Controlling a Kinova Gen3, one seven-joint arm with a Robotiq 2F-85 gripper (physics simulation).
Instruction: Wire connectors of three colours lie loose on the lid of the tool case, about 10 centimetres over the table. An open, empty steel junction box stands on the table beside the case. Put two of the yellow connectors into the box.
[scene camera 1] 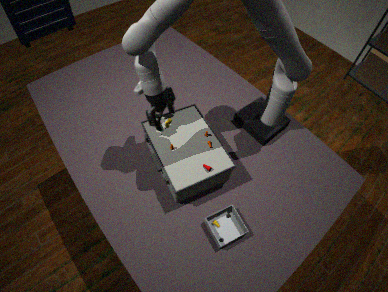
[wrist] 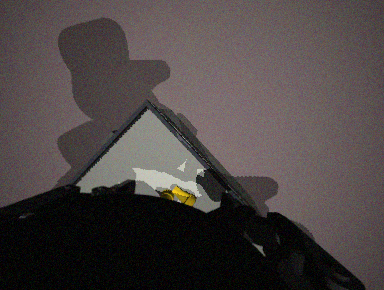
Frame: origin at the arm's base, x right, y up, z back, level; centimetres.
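Seen in the pictures: gripper, fingertip midpoint: point(scene camera 1: 167, 121) point(wrist: 177, 196); arm's base at its link origin: point(scene camera 1: 270, 117).
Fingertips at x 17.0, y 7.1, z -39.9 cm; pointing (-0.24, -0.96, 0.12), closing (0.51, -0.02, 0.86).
Offsets run from my fingertips to a thing's top centre.
Two yellow connectors lie close together near the far left end of the tool case's lid point(scene camera 1: 189, 175) point(wrist: 145, 145); one yellow connector @[dx +0.1, dy +0.4, dz +0.6 cm] point(scene camera 1: 168, 121) point(wrist: 184, 195) lies beside the other @[dx -1.2, dy +1.4, dz -0.6 cm] point(wrist: 166, 195), which the gripper's dark body partly hides in the wrist view. My gripper point(scene camera 1: 166, 122) point(wrist: 177, 196) is open and low over the lid, its fingers on either side of the yellow pair; their exact height is hard to tell. Another yellow connector @[dx -37.2, dy -9.6, dz -5.8 cm] point(scene camera 1: 216, 224) lies inside the steel junction box @[dx -39.9, dy -7.5, dz -4.3 cm] point(scene camera 1: 232, 230), near its left wall.
Three orange connectors @[dx -10.0, dy +1.2, dz -4.5 cm] point(scene camera 1: 172, 147) @[dx -12.3, dy +1.2, dz +8.4 cm] point(scene camera 1: 207, 134) @[dx -16.1, dy +0.2, dz +6.7 cm] point(scene camera 1: 210, 144) lie around the middle of the lid. A red connector @[dx -22.6, dy +0.6, dz +0.4 cm] point(scene camera 1: 207, 167) lies towards its near end. The junction box stands on the table in front of the case. The robot's base point(scene camera 1: 265, 125) stands right of the case.
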